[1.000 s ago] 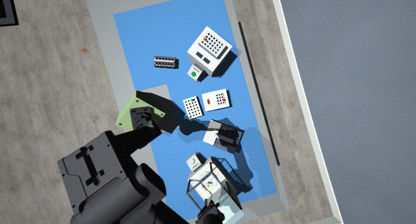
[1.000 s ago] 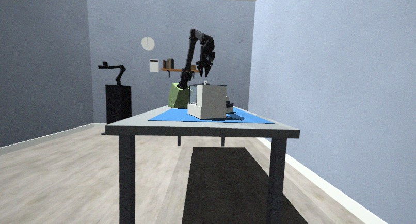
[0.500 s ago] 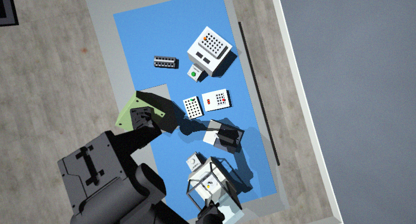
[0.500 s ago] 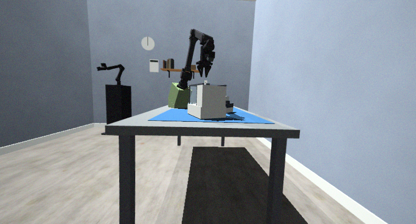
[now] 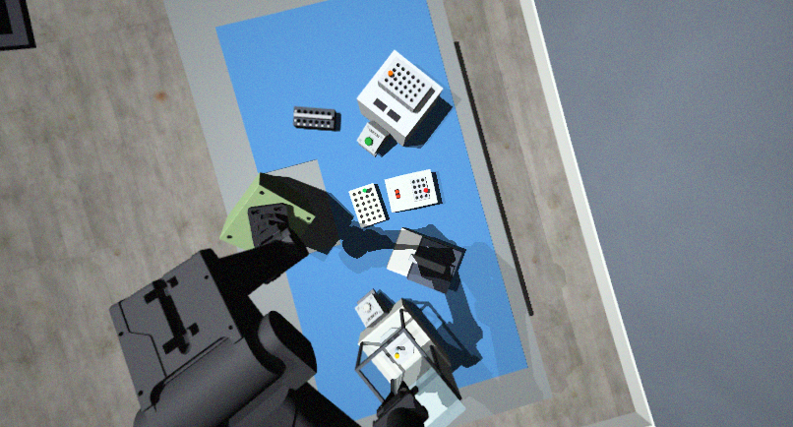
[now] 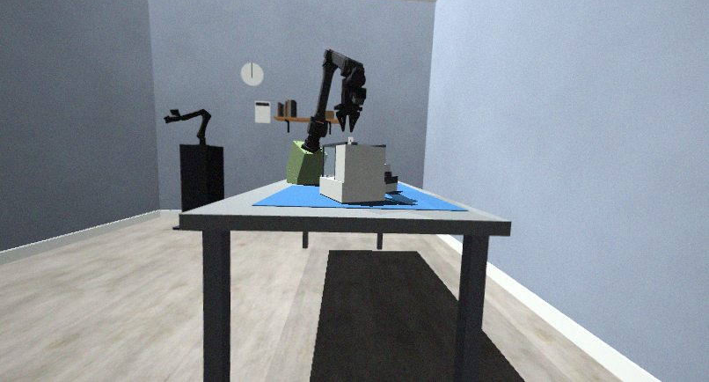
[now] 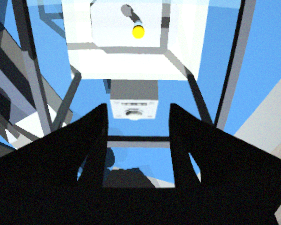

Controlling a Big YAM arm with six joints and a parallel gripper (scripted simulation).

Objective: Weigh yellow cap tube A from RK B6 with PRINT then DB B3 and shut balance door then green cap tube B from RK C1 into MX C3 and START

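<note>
Now: the balance pan 200 mm below my hand. Also, from my hand: dry block DB (130 mm ahead, 470 mm to the left, 240 mm below); then white rack RK (20 mm behind, 450 mm to the left, 260 mm below); then spectrophotometer SP (130 mm ahead, 240 mm to the left, 210 mm below).
</note>
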